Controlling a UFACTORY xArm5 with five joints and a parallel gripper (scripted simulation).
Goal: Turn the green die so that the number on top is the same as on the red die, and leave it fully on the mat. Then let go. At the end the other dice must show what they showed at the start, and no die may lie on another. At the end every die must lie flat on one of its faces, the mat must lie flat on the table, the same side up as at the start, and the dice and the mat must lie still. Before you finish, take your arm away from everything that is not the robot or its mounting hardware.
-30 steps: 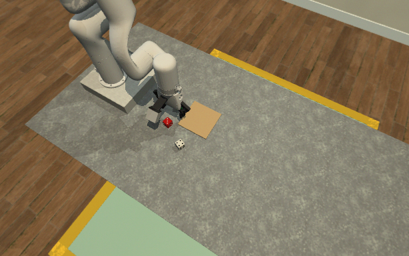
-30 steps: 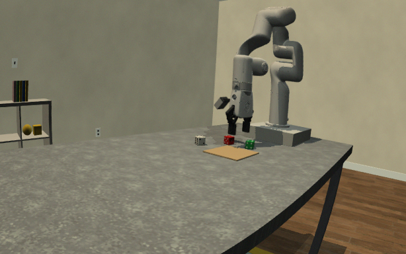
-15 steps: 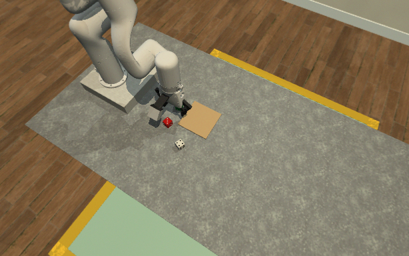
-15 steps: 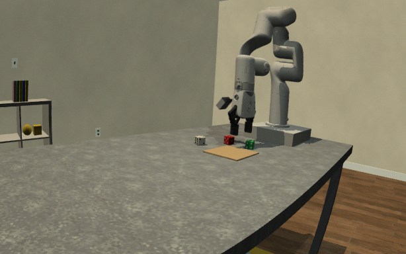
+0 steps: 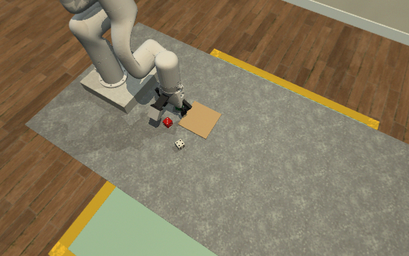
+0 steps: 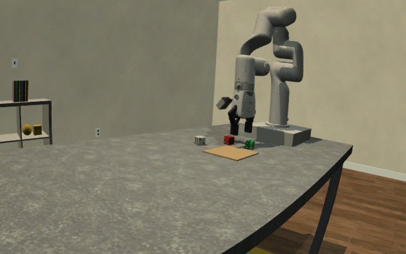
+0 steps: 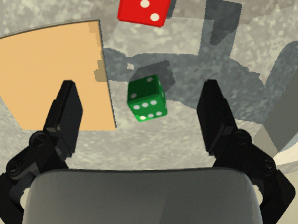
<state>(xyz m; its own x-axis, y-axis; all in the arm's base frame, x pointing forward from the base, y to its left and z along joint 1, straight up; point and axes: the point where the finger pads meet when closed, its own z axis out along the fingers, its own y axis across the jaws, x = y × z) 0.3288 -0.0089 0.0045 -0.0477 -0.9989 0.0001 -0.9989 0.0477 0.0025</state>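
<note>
The green die is 1 cm behind my hand, 4 cm to the left of it and 4 cm below it. The rest, counted from my hand: red die (1 cm behind, 6 cm to the right, 4 cm below); tan mat (10 cm ahead, 3 cm to the left, 6 cm below); white die (9 cm ahead, 12 cm to the right, 4 cm below).
</note>
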